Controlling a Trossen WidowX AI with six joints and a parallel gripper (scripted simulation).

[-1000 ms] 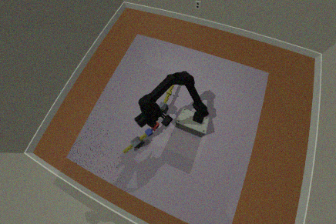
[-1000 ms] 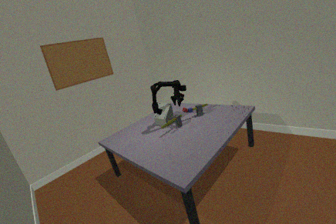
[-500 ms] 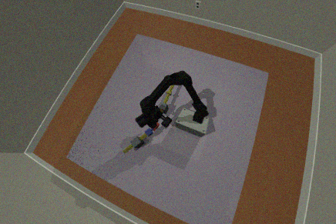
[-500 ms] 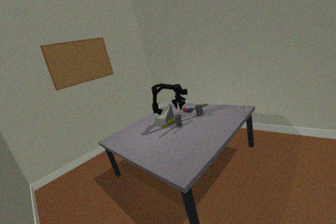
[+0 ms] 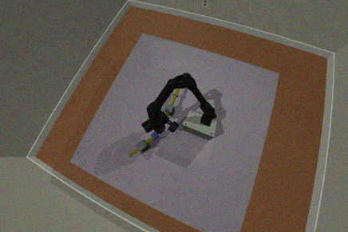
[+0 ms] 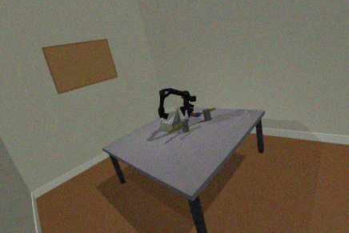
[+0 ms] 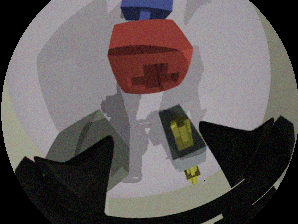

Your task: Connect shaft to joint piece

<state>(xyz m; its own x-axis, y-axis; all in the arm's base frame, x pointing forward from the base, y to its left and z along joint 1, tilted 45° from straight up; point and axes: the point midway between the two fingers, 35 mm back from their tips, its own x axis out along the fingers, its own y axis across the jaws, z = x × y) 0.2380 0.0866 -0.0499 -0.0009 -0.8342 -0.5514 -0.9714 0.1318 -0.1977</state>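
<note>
My gripper tip is now 2 cm short of the red square joint piece and 7 cm to the right of it.
</note>
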